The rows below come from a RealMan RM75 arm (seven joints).
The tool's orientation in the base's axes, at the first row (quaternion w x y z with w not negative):
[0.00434, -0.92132, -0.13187, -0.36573]
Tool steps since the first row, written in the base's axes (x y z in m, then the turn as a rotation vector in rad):
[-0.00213, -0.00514, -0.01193, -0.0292, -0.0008, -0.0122]
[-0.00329, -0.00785, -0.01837, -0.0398, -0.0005, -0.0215]
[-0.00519, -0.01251, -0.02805, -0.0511, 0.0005, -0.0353]
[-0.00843, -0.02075, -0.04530, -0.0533, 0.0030, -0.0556]
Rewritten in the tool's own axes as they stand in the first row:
[-0.01077, 0.00338, 0.00677, -0.0288, -0.0075, -0.0108]
[-0.01658, 0.00514, 0.01042, -0.0424, -0.0112, -0.0111]
[-0.02556, 0.00832, 0.01575, -0.0594, -0.0162, -0.0085]
[-0.04144, 0.01395, 0.02534, -0.0740, -0.0209, 0.0052]

